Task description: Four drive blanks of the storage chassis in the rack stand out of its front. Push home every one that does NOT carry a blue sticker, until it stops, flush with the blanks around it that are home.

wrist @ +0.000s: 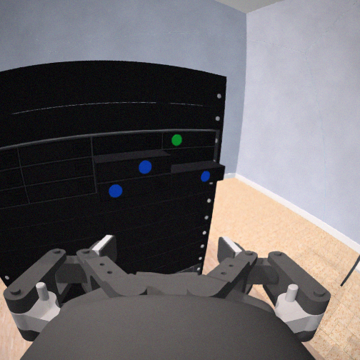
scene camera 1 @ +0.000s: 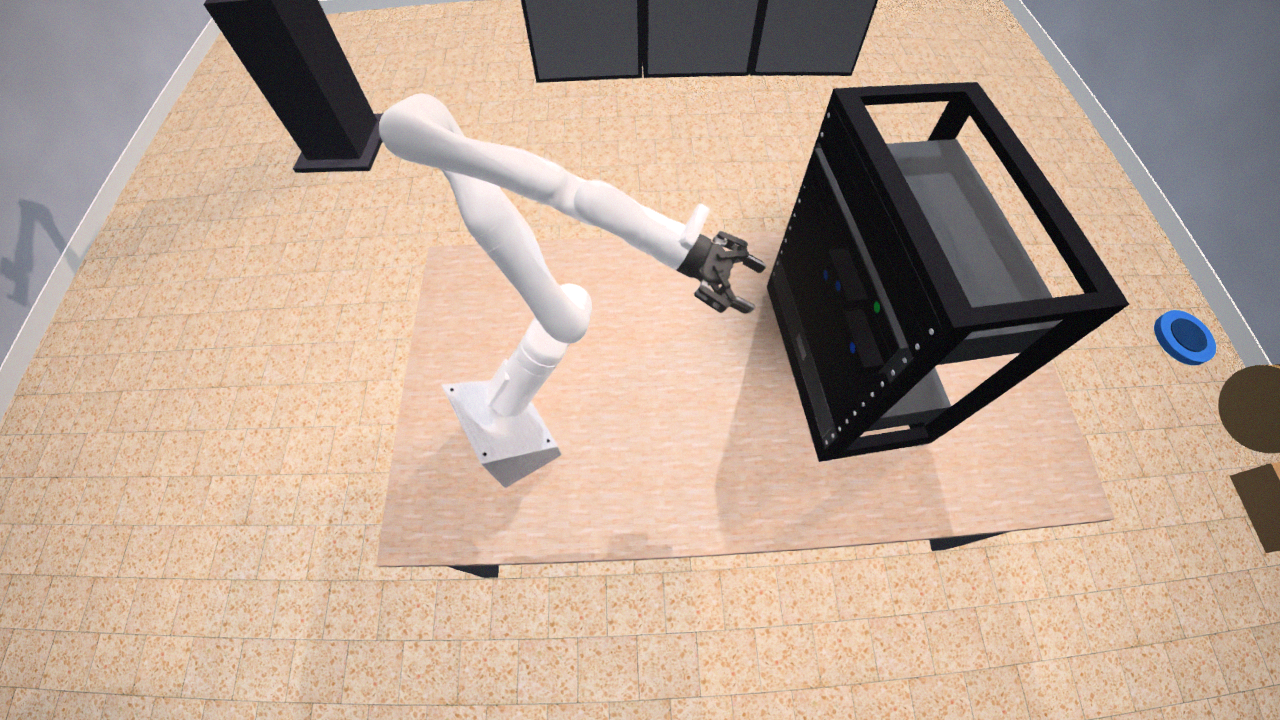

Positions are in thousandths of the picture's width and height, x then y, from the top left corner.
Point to a black rack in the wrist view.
229, 476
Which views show my gripper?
The wrist view and scene camera 1: all of them.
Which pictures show the black rack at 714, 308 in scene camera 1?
The wrist view and scene camera 1: all of them.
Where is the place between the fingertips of my gripper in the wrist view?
462, 690
